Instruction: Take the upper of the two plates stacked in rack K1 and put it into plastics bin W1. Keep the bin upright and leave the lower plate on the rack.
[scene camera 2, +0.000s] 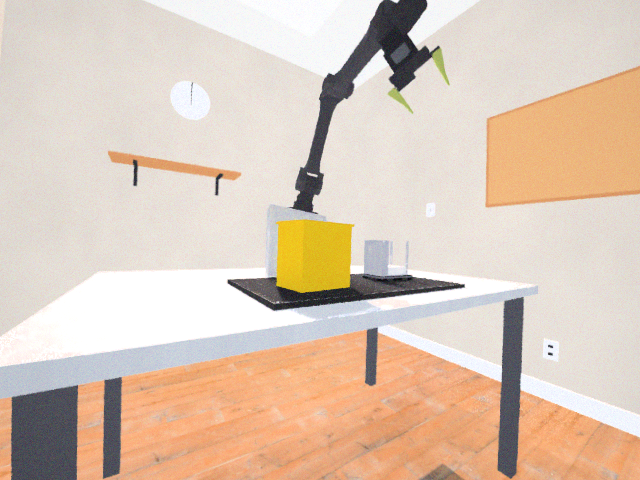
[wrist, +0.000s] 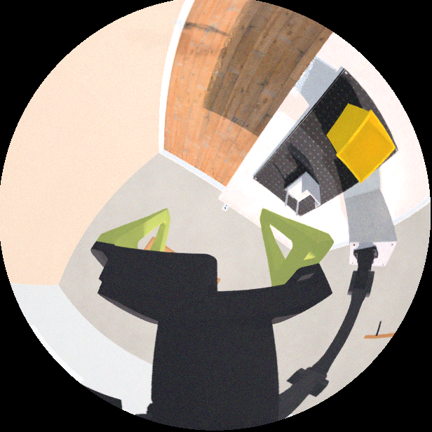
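Where they show: gripper, fingertip midpoint: (scene camera 2: 430, 99); arm's base, link origin: (scene camera 2: 301, 213).
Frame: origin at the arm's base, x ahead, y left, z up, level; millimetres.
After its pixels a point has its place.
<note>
The yellow plastics bin W1 (scene camera 2: 315, 258) @[x 440, y -222, z -166 mm] (wrist: 350, 127) stands upright, with its open top showing in the wrist view. The small grey rack K1 (scene camera 2: 376, 257) @[x 357, y 94, z -170 mm] (wrist: 312, 184) stands apart from it, with thin posts on one side. A low white shape (scene camera 2: 397, 270) @[x 386, y 174, z -216 mm] lies between its panel and posts in the scene view. The two stacked plates cannot be told apart at this size. My gripper (scene camera 2: 430, 98) @[x 626, y -21, z 236 mm] (wrist: 214, 213) is open and empty, its green fingers wide apart. It is high above the table, well up and to the right of the rack in the scene view.
Bin and rack stand on a black perforated board (scene camera 2: 434, 283) @[x 484, y 250, z -253 mm] (wrist: 320, 150) on the white table (scene camera 2: 155, 299) @[x 317, y -563, z -263 mm] (wrist: 272, 142). The arm rises from a grey pedestal (scene camera 2: 271, 242) @[x 36, y -157, z -130 mm] (wrist: 371, 215) behind the bin. A wall shelf (scene camera 2: 173, 165) and an orange board (scene camera 2: 563, 144) are on the walls.
</note>
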